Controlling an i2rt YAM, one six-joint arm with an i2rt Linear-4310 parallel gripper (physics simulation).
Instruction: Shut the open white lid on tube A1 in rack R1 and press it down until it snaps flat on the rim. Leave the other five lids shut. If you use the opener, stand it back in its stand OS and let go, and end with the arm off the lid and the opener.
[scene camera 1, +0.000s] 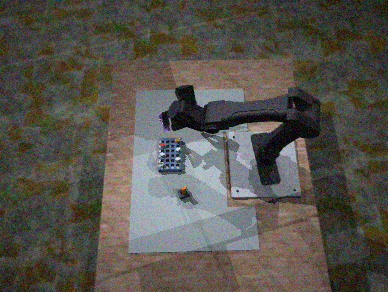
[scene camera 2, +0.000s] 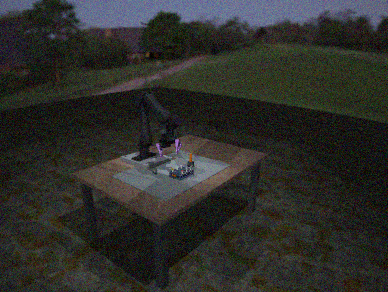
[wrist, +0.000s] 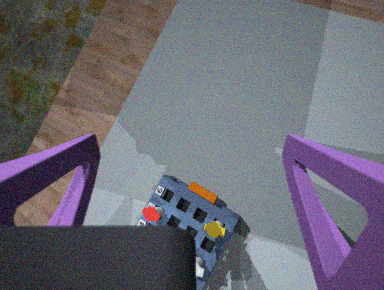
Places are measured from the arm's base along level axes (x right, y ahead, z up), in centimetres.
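Pixels of known places: gripper, fingertip midpoint: (scene camera 2: 169, 155) (wrist: 191, 144); arm's base, link origin: (scene camera 1: 265, 158) (scene camera 2: 144, 157).
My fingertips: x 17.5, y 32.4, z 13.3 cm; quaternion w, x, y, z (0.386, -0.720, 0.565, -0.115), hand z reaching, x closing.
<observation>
Ahead of a thing's pixels: the offset from my fingertips to its middle. "pt": to the spot under its first point. Level surfaces: height alone.
Rack R1, a blue rack @[dx -9.6, dy +2.4, dz -12.1 cm] (scene camera 1: 171, 171) (scene camera 2: 186, 175) (wrist: 226, 212), stands on the grey mat. A red lid @[dx -6.7, dy +4.9, dz -10.6 cm] (scene camera 1: 162, 144) (wrist: 151, 214) and a yellow lid @[dx -5.7, dy -1.1, dz -10.6 cm] (scene camera 1: 178, 140) (wrist: 215, 229) sit near its far end. White lids show further along; one white lid @[dx -13.3, dy +0.1, dz -10.6 cm] (scene camera 1: 178, 158) is on the right side. Which is A1's, and how far it is open, is too small to tell. The orange opener @[dx -25.7, dy -0.2, dz -10.8 cm] (scene camera 1: 183, 190) (scene camera 2: 190, 157) stands upright in its dark stand (scene camera 1: 184, 196). My gripper (scene camera 2: 169, 153) (wrist: 191, 144) is open and empty, above the mat beyond the rack's far end.
An orange strip @[pt dx -3.2, dy +1.3, dz -13.0 cm] (wrist: 203, 192) is on the rack's far end. The arm's metal base plate (scene camera 1: 240, 189) lies on the right of the wooden table @[dz -15.6 cm] (scene camera 1: 117, 210). The grey mat @[dz -15.3 cm] (scene camera 1: 150, 235) (wrist: 225, 75) runs under the rack and stand. Arm shadows cross the mat.
</observation>
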